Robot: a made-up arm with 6 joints.
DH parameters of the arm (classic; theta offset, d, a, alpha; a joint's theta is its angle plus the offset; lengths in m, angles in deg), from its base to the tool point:
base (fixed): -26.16 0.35 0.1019 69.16
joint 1: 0 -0.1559 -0.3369 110.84
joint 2: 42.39 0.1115 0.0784 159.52
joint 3: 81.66 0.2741 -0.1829 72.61
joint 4: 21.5 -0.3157 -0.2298 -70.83
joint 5: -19.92 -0.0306 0.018 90
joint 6: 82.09 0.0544 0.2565 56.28
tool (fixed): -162.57 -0.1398 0 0
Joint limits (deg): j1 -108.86..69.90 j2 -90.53..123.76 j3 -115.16..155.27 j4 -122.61..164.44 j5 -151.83..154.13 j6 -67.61..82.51
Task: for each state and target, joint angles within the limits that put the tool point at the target. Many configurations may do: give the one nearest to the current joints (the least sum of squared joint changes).
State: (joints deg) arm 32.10 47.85 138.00 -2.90 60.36 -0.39
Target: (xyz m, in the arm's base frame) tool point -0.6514 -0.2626 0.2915
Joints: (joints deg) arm 26.51 74.95 115.20 -5.40 59.08 -8.84
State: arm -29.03 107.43 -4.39 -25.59 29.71 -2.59
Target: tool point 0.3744 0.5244 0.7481
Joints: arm -30.11 102.26 -1.77 -11.51 27.38 12.04
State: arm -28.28 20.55 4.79 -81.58 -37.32 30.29
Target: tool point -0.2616 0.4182 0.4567
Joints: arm 25.93 17.28 25.32 -91.61 -39.59 -19.26
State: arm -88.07 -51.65 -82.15 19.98 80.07 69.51
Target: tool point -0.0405 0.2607 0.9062
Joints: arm -84.31 -62.96 -67.61 18.84 80.16 67.88
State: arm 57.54 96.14 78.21 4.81 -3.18 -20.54
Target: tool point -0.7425 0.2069 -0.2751
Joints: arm 49.14 114.11 92.02 -0.55 -4.87 24.13
